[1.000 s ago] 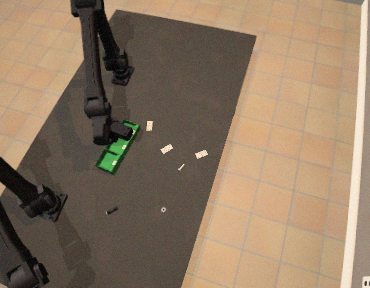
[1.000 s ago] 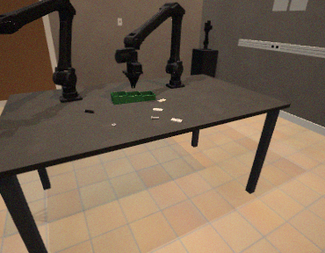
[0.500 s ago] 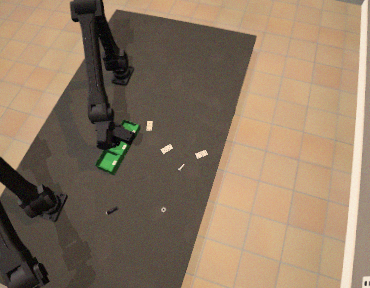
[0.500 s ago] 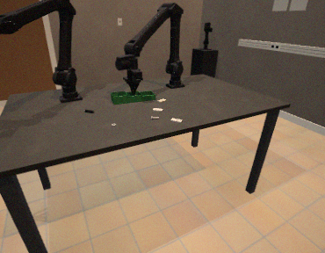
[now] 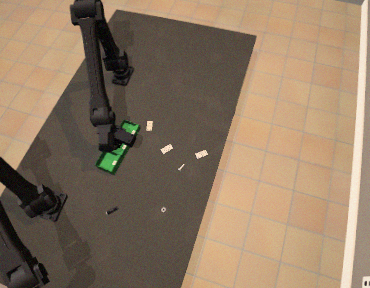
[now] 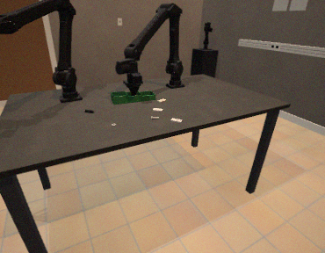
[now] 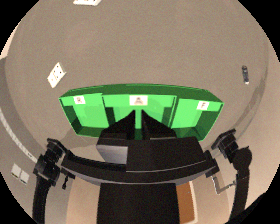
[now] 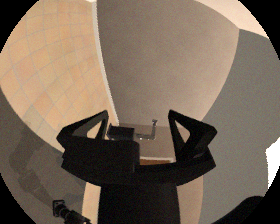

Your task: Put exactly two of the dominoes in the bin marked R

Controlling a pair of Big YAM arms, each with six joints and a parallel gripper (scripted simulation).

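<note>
Now: the green bin tray right at my left hand. From my left hand the other things lie so: white ring (290 mm ahead, 200 mm to the right, 20 mm below); then thin white piece (300 mm ahead, 20 mm below, 10 mm to the right); then black piece (270 mm to the right, 90 mm ahead, 20 mm below).
</note>
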